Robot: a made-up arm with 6 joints. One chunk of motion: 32 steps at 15 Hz.
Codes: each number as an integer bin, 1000 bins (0 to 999) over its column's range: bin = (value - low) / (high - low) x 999, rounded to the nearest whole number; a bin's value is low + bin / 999 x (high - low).
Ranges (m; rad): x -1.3..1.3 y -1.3..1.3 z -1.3..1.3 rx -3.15..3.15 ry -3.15..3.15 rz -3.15..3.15
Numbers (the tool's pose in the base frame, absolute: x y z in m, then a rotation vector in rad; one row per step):
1: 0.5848 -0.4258 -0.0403 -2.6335 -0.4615 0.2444
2: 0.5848 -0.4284 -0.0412 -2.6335 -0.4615 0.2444
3: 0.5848 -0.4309 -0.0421 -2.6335 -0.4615 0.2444
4: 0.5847 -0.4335 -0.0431 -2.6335 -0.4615 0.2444
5: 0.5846 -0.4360 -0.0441 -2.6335 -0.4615 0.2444
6: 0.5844 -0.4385 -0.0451 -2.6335 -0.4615 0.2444
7: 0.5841 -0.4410 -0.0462 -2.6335 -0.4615 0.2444
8: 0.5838 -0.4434 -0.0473 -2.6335 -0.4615 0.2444
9: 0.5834 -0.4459 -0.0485 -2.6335 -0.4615 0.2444
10: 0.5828 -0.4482 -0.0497 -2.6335 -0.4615 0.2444
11: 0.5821 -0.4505 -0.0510 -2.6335 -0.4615 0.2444
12: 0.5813 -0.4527 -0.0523 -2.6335 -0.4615 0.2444
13: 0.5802 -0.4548 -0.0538 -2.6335 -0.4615 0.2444
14: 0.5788 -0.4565 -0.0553 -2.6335 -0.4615 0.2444
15: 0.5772 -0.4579 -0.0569 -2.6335 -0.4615 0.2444
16: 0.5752 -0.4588 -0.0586 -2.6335 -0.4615 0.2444
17: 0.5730 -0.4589 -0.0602 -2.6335 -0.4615 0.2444
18: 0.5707 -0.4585 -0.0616 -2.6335 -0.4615 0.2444
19: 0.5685 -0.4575 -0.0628 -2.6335 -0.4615 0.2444
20: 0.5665 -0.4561 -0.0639 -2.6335 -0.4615 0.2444
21: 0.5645 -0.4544 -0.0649 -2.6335 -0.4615 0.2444
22: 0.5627 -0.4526 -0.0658 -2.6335 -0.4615 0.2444
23: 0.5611 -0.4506 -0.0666 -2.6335 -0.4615 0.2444
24: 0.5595 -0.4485 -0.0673 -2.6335 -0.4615 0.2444
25: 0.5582 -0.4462 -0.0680 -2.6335 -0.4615 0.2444
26: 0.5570 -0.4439 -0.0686 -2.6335 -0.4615 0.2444
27: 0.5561 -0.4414 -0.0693 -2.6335 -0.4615 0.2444
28: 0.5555 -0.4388 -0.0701 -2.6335 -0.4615 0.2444
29: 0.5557 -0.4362 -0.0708 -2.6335 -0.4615 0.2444
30: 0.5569 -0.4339 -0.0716 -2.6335 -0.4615 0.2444
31: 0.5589 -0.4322 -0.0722 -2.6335 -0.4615 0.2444
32: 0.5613 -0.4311 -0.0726 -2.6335 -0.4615 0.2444
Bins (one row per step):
1: 724 336 484 82 426 538
2: 724 335 484 82 426 538
3: 724 334 483 82 426 538
4: 724 333 483 82 426 538
5: 724 332 483 82 426 538
6: 724 331 482 82 426 538
7: 724 330 482 82 426 538
8: 724 329 481 82 426 538
9: 724 328 481 82 426 538
10: 723 327 480 82 426 538
11: 723 326 480 82 426 538
12: 723 326 479 82 426 538
13: 722 325 479 82 426 538
14: 722 324 478 82 426 538
15: 721 324 478 82 426 538
16: 721 323 477 82 426 538
17: 720 323 476 82 426 538
18: 719 323 476 82 426 538
19: 718 324 475 82 426 538
20: 717 324 475 82 426 538
21: 716 325 475 82 426 538
22: 716 326 474 82 426 538
23: 715 326 474 82 426 538
24: 714 327 474 82 426 538
25: 714 328 473 82 426 538
26: 714 329 473 82 426 538
27: 713 330 473 82 426 538
28: 713 331 473 82 426 538
29: 713 332 472 82 426 538
30: 713 333 472 82 426 538
31: 714 333 472 82 426 538
32: 715 334 472 82 426 538

